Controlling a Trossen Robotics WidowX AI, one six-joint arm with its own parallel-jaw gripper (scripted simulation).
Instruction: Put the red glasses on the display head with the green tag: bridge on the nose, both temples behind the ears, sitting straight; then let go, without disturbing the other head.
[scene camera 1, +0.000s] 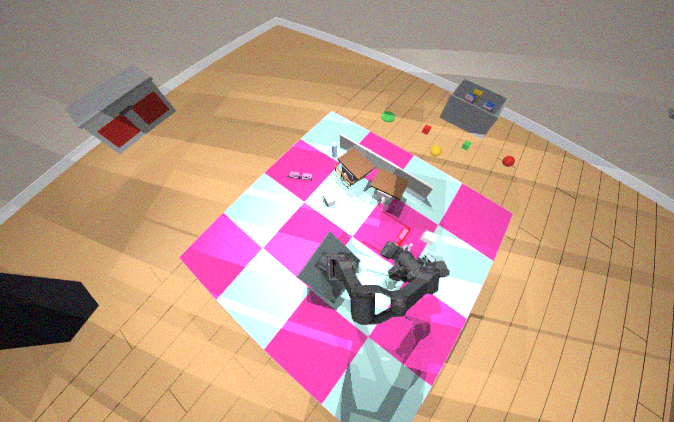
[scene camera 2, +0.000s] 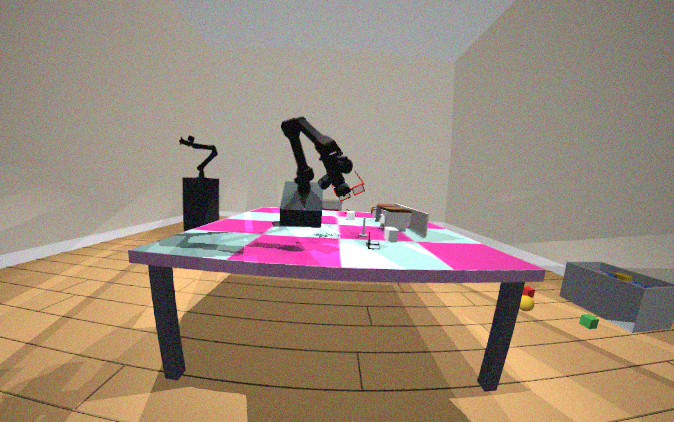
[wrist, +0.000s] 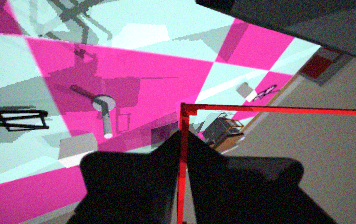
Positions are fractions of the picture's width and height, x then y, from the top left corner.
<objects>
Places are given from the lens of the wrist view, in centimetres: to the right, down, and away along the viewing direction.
my gripper (wrist: 0.52, 0.60): 0, 2, 11
white cube (wrist: 0.20, 0.67): -22, 8, 24
</objects>
